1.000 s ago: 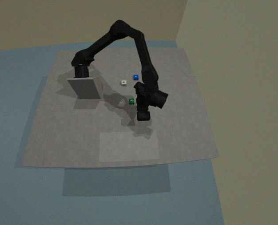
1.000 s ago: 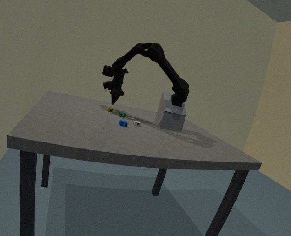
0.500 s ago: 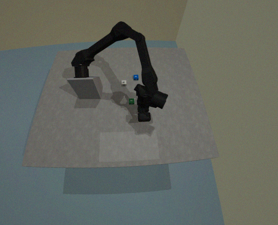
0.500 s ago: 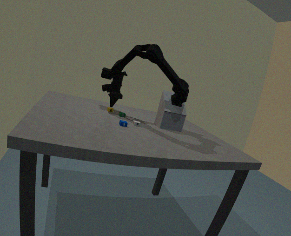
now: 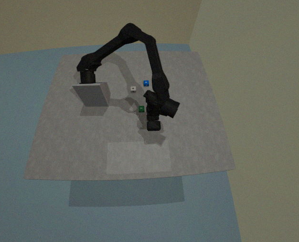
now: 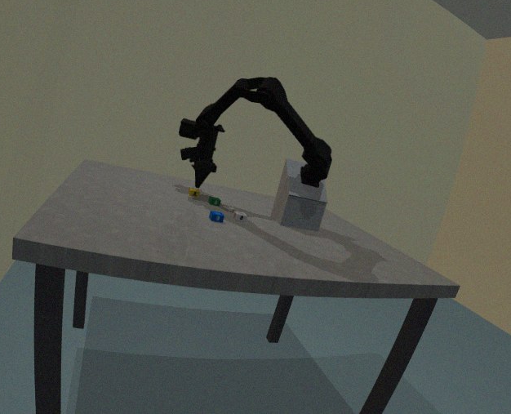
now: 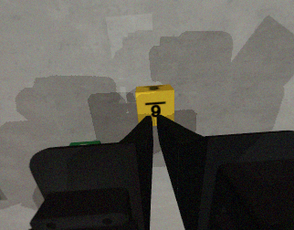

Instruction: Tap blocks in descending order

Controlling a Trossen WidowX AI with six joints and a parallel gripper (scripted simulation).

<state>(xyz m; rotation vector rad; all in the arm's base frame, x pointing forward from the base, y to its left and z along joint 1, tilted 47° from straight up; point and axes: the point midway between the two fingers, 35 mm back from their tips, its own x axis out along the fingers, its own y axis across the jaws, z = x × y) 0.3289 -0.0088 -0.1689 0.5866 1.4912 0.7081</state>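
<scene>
The yellow block lies 10 mm ahead of my gripper tip and 20 mm below it. Round my gripper tip: blue block 30 mm behind, 260 mm to the left, 20 mm below; white block 110 mm behind, 210 mm to the left, 20 mm below; green block 60 mm behind, 70 mm to the left, 20 mm below.
</scene>
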